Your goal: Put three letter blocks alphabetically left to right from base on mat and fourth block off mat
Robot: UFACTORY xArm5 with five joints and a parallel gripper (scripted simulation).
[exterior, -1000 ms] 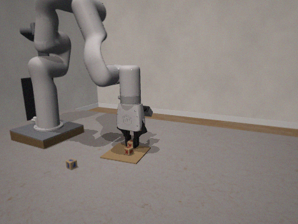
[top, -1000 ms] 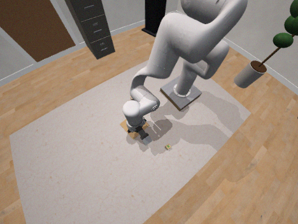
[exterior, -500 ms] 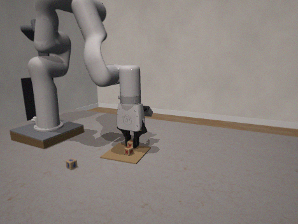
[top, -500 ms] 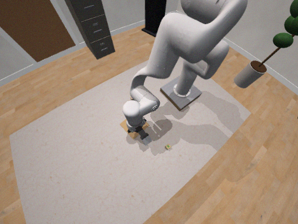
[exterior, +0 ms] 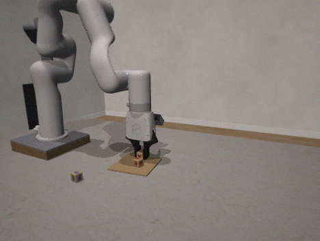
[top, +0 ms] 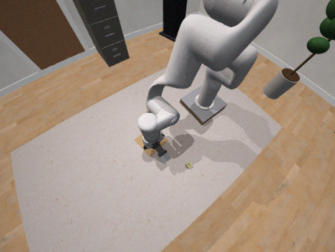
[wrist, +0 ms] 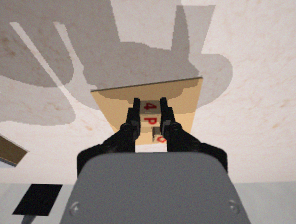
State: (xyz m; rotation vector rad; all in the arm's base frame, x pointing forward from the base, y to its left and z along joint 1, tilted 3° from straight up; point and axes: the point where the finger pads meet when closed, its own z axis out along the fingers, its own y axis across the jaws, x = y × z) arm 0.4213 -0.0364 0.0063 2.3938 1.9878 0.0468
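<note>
The tan mat is 10 mm behind my hand, 40 mm to the right of it and 30 mm below it. The rest, counted from my hand: blue-lettered block 140 mm behind, 190 mm to the right, 20 mm below.
</note>
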